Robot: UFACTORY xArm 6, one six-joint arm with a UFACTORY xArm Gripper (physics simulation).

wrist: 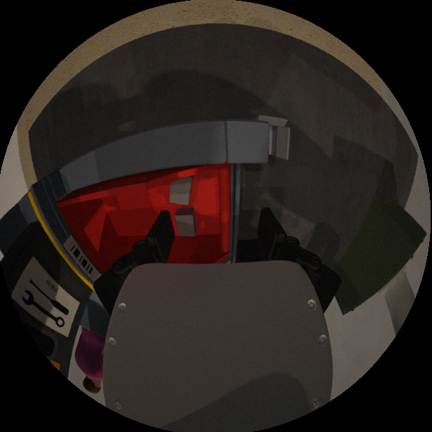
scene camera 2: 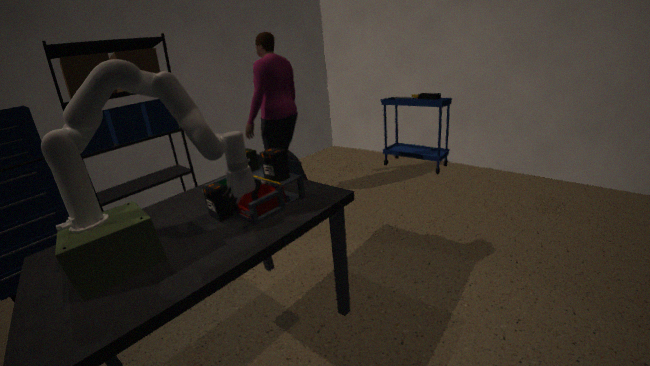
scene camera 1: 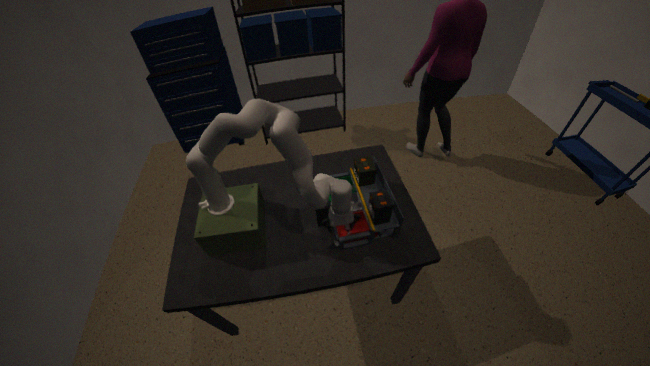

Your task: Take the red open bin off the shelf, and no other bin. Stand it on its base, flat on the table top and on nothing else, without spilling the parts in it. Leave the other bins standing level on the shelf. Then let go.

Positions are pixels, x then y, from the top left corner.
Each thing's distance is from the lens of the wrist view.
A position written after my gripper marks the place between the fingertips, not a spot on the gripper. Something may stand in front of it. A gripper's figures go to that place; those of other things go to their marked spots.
my gripper (wrist: 215, 221): 13 cm
red open bin (wrist: 106, 218): 22 cm
